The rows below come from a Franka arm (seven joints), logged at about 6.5 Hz.
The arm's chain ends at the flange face. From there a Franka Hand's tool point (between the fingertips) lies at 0.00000 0.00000 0.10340 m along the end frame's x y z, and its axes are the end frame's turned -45 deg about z.
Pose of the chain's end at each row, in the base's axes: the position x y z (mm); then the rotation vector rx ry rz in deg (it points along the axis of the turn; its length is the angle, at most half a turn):
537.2, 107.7, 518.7, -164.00, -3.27, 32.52
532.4, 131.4, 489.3, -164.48, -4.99, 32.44
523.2, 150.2, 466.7, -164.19, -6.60, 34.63
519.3, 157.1, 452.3, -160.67, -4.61, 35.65
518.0, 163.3, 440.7, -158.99, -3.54, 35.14
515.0, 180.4, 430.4, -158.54, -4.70, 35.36
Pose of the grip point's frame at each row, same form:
497.8, 129.3, 425.6, -144.84, -63.41, 22.05
493.0, 151.8, 395.9, -144.62, -65.11, 22.23
481.1, 169.7, 374.3, -143.36, -66.25, 24.22
475.6, 182.6, 362.1, -140.98, -63.19, 23.49
474.7, 192.1, 351.3, -140.07, -61.71, 22.21
471.2, 209.5, 341.3, -139.23, -62.57, 22.23

